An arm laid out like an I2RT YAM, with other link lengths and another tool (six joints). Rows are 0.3 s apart.
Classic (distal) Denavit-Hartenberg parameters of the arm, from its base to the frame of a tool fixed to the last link. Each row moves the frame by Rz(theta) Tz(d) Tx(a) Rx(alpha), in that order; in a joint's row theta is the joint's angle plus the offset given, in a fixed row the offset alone. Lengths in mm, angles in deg.
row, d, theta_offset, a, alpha
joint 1, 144.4, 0, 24.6, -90
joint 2, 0, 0, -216.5, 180
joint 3, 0, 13.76, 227, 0
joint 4, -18, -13.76, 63.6, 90
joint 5, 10.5, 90, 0, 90
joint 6, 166.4, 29.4, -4.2, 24.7
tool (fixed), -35.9, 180, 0, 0
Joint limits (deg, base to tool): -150..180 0..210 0..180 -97..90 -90..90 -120..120
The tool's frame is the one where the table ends.
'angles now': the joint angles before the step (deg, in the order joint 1, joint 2, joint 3, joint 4, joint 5, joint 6). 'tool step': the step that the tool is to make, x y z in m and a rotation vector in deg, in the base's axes. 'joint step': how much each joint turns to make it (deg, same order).
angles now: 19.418 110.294 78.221 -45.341 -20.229 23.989
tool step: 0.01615 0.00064 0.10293 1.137 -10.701 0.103
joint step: 0.050 -7.730 15.237 -12.774 2.353 -0.852
